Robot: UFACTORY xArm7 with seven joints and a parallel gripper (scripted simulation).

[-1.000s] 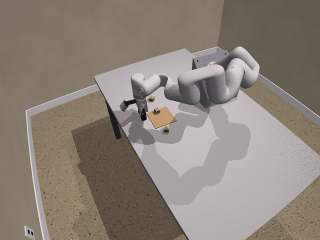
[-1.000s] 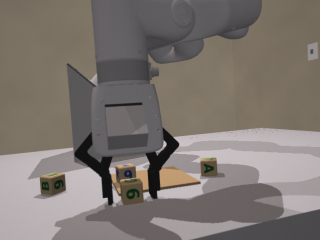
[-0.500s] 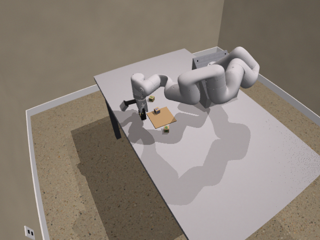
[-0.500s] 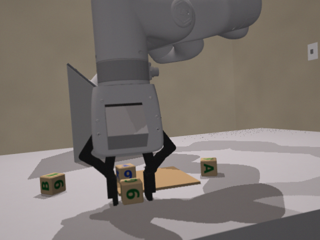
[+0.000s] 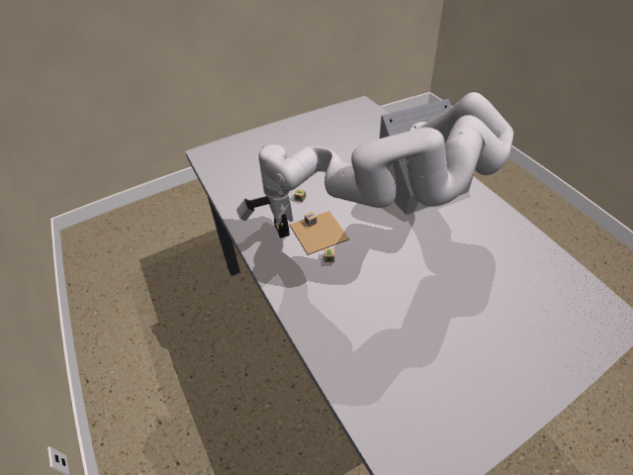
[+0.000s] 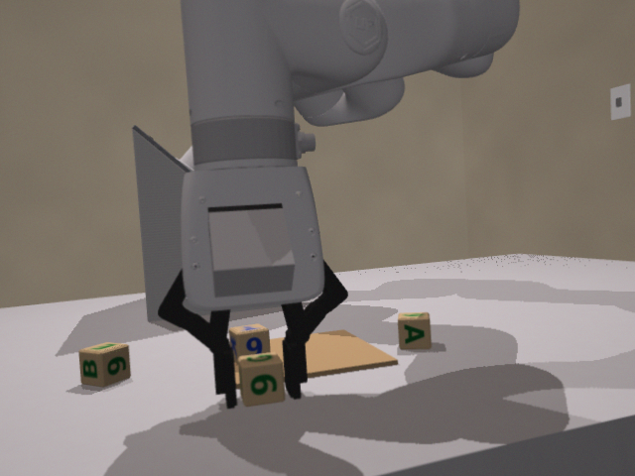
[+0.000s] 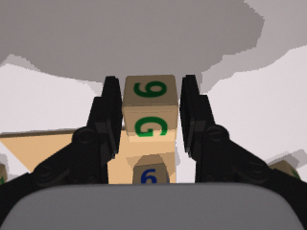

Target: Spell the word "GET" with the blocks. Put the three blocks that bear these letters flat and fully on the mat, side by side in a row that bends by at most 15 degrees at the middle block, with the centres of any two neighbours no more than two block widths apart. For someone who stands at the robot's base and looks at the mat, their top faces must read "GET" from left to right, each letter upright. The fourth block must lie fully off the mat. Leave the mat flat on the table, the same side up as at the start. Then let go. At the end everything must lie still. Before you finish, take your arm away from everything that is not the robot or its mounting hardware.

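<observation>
Right now the wooden block is right at my hand. The rest, counted from my hand: tan mat: 110 mm behind, 50 mm to the left, 20 mm below.
</observation>
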